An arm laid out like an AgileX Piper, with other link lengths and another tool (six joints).
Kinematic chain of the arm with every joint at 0, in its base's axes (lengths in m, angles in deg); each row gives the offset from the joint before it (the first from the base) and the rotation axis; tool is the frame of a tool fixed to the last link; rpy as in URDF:
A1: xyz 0 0 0.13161 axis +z
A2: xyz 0 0 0 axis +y
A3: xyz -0.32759 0 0.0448 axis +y
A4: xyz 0.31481 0 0.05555 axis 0.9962 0 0.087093
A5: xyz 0 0 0 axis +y
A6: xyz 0.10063 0 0.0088 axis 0.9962 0 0.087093
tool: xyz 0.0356 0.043 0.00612 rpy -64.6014 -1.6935 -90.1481
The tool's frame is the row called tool.
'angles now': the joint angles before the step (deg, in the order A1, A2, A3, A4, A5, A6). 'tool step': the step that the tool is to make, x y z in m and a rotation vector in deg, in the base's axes. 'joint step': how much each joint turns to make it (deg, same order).
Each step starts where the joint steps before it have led.
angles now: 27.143 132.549 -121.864 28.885 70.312 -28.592
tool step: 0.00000 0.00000 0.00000 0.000 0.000 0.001
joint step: 0.000 0.000 -0.001 0.000 0.001 -0.001
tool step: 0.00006 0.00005 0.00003 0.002 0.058 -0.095
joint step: 0.000 0.000 0.000 0.000 0.000 0.111
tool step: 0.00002 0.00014 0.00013 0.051 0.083 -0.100
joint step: 0.000 -0.001 0.001 0.055 0.000 0.111
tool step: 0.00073 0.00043 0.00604 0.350 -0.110 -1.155
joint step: 0.000 -0.444 -0.189 -0.052 -0.216 1.240
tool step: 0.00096 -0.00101 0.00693 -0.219 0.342 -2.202
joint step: -0.037 -0.717 -0.003 -0.745 -0.044 2.591
